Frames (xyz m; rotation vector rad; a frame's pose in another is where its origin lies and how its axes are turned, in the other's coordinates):
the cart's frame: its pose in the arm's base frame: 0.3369 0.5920 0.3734 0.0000 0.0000 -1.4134
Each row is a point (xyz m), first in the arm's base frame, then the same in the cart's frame.
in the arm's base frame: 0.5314 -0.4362 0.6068
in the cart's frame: 1.0460 0.0309 0.2334
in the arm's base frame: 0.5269 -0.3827 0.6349
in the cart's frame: 0.9924 0.0349 0.2615
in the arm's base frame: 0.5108 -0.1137 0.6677
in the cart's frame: 0.7242 0.0611 0.2943
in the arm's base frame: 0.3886 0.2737 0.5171
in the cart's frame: 0.3225 0.0012 0.1437
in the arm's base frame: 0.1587 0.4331 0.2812
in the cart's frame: 0.1290 -0.2009 -0.0922
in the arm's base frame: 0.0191 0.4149 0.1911
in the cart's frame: 0.1251 -0.3416 -0.1823
